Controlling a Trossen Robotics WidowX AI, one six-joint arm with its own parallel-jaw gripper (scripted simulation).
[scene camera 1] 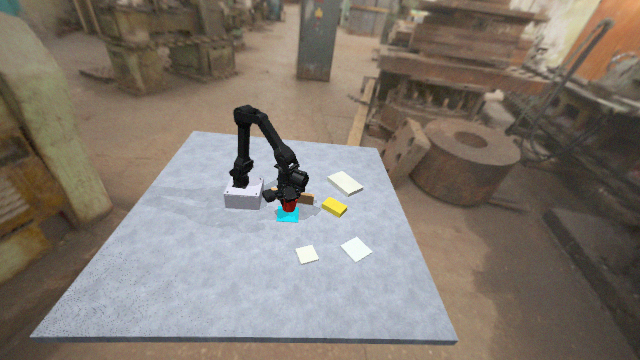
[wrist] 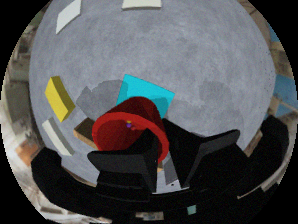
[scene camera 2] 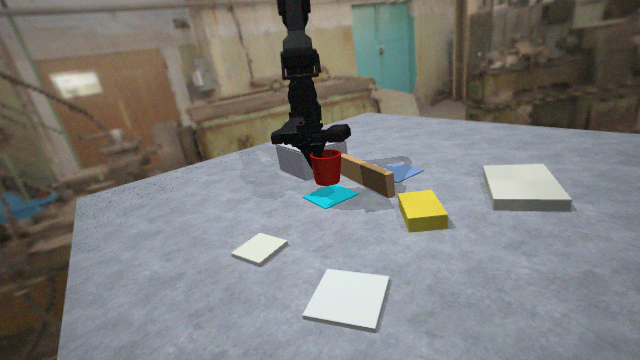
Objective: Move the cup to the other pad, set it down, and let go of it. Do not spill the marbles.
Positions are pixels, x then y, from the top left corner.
Scene:
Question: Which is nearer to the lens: the red cup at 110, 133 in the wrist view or the yellow block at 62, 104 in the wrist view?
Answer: The red cup.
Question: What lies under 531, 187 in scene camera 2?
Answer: A cream slab.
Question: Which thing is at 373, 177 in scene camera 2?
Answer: A wooden block.

